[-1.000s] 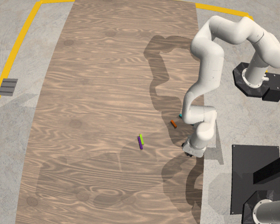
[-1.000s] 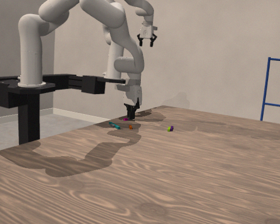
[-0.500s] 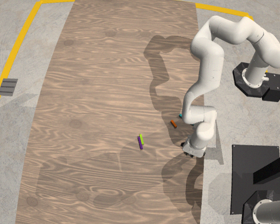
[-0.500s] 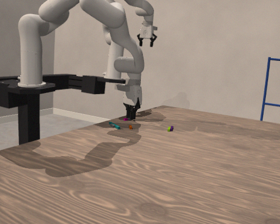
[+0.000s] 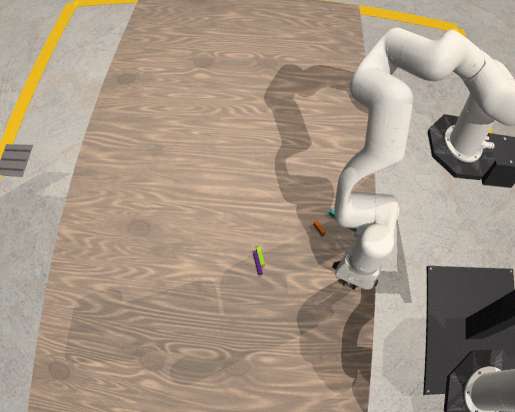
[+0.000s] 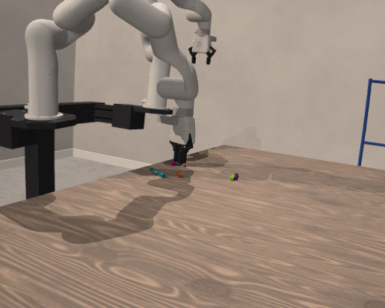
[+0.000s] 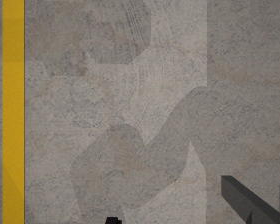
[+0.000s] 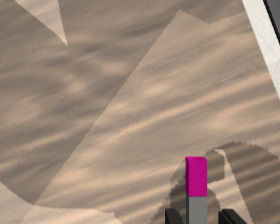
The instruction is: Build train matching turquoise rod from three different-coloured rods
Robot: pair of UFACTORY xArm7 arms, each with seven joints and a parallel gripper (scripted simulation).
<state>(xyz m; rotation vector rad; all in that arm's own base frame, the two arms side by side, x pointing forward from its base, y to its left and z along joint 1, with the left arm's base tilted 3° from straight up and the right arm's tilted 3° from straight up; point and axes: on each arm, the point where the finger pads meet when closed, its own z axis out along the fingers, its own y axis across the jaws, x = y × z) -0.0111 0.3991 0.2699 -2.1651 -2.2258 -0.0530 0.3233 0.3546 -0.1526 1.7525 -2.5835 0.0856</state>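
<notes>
Now: right hand 10 mm past the magenta rod, 30 mm to the left of it and 20 mm above it. Round my right hand: turquoise rod 10 mm ahead, 170 mm to the right, 20 mm below; grey rod 10 mm ahead, 180 mm to the right, 20 mm below; orange rod 80 mm ahead, 150 mm to the right, 20 mm below.
</notes>
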